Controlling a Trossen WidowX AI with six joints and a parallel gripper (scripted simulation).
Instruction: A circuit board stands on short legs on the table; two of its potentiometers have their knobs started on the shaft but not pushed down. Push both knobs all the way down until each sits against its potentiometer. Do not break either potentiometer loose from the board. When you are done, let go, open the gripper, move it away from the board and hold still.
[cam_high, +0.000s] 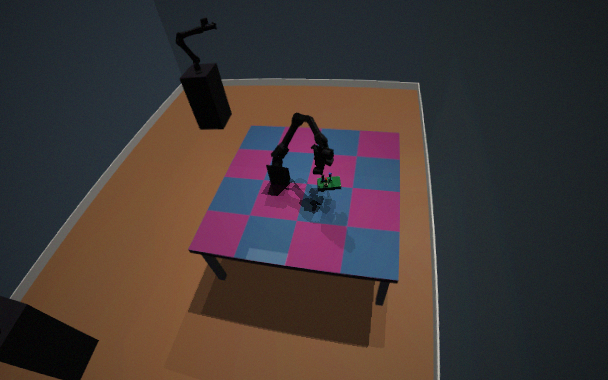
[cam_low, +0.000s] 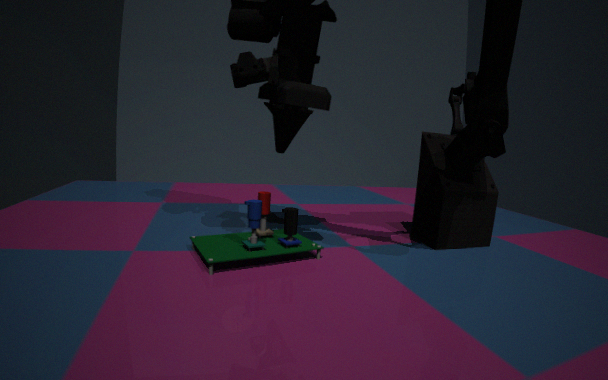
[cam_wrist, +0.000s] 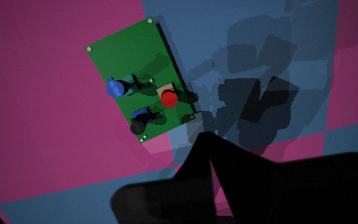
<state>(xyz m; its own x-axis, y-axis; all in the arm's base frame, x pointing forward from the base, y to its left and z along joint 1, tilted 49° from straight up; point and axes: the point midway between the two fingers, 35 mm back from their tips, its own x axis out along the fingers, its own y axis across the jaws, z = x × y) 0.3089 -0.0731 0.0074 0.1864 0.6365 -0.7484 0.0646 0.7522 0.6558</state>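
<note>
The black knob lies 9 cm below my gripper tip and 6 cm to the left of it. The rest, counted from my gripper tip: blue knob: 7 cm to the left, 7 cm below, 5 cm ahead.
</note>
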